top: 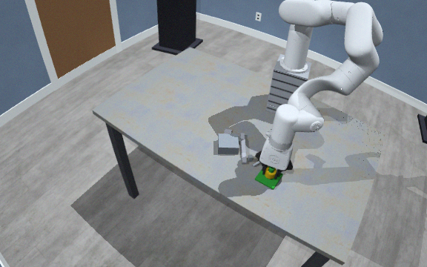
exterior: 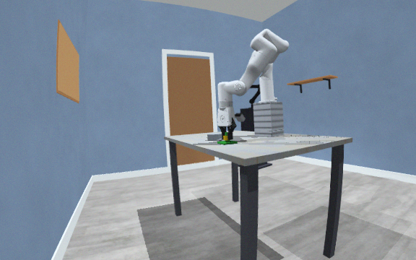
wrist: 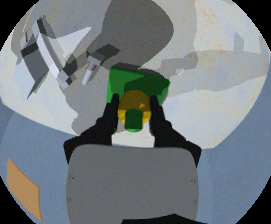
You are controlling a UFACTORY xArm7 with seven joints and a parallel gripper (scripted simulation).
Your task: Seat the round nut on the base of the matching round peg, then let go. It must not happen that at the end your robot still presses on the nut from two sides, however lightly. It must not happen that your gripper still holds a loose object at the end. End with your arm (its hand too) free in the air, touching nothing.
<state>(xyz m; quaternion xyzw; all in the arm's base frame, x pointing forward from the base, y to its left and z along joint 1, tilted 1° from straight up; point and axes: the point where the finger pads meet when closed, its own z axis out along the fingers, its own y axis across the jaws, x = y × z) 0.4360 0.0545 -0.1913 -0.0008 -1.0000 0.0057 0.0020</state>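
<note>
The bolt is 5 cm behind my hand, 6 cm to the right of it and 3 cm below it. The rest, counted from my hand: long grey bar: 9 cm behind, 14 cm to the right, 4 cm below; grey block: 7 cm behind, 20 cm to the right, 2 cm below.
</note>
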